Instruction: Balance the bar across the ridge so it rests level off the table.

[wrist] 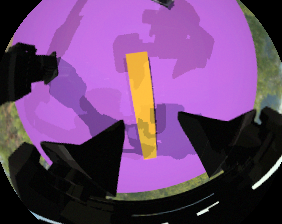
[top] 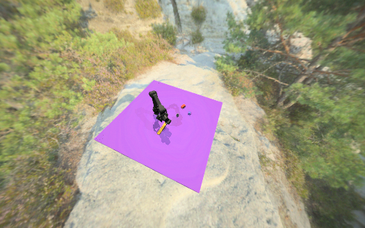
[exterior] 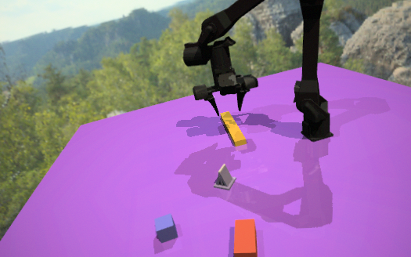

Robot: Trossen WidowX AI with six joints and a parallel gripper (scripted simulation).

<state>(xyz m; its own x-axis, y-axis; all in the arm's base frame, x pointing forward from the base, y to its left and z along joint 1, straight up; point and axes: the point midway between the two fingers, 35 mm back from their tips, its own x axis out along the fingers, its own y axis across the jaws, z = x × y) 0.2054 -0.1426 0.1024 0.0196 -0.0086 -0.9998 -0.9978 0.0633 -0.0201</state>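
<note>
Now: gripper tip 60 mm above the yellow bar, 30 mm to the left of it and 10 mm past it. Also, from my gripper tip: orange block 410 mm to the left, 90 mm ahead, 50 mm below; blue cube 330 mm to the left, 230 mm ahead, 50 mm below.
</note>
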